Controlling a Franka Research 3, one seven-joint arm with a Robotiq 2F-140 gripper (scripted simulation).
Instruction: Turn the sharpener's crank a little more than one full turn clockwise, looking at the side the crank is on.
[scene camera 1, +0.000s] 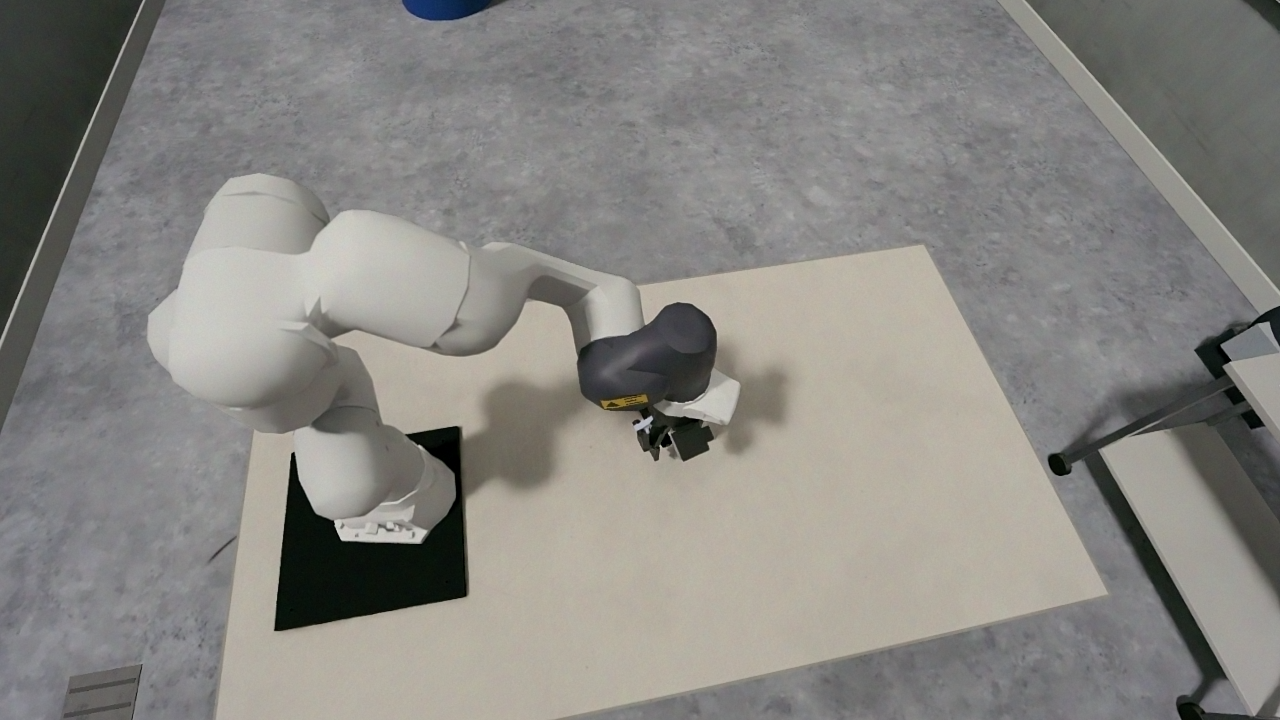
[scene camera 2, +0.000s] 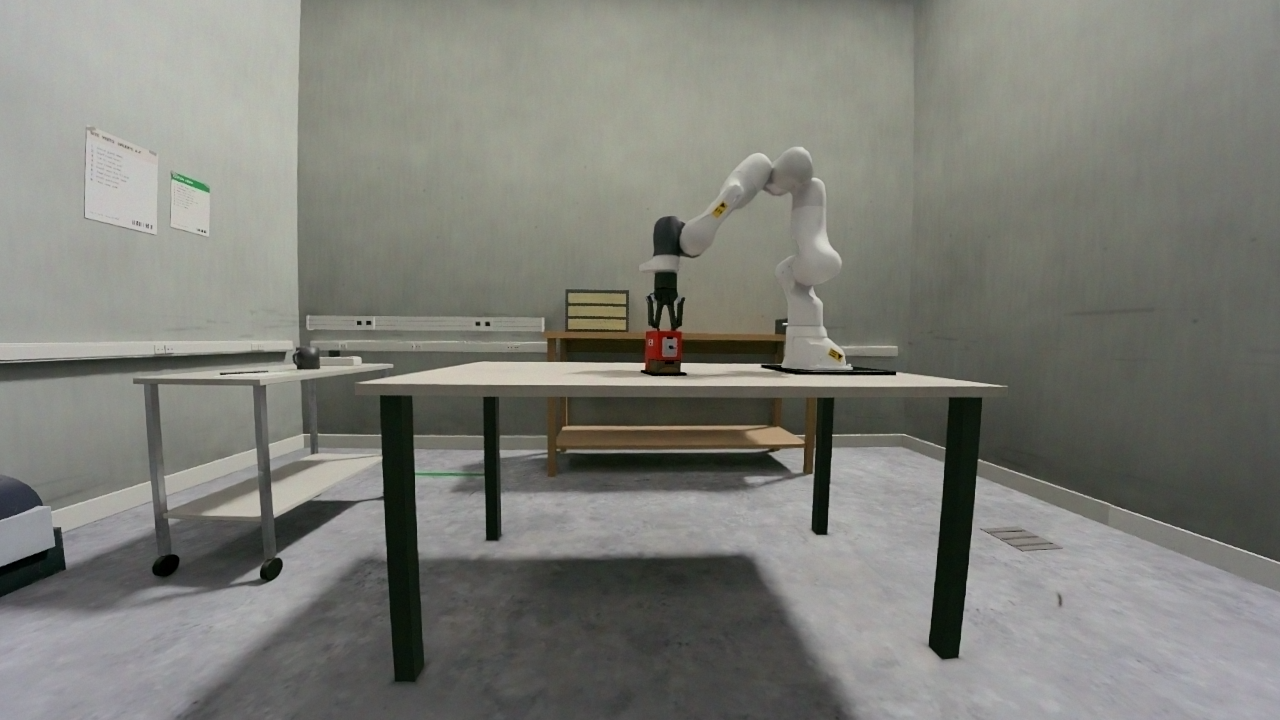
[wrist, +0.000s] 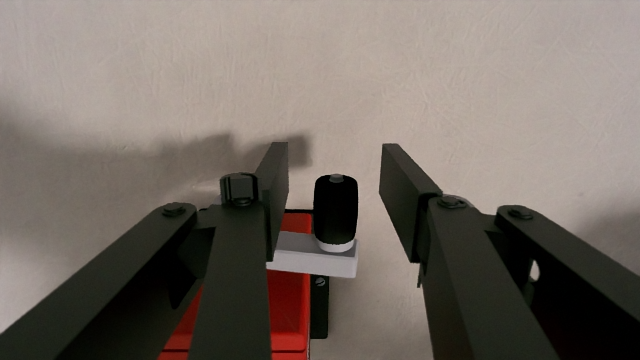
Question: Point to the gripper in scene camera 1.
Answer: At 667, 448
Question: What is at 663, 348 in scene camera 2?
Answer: A red sharpener.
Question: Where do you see the gripper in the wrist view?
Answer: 334, 168
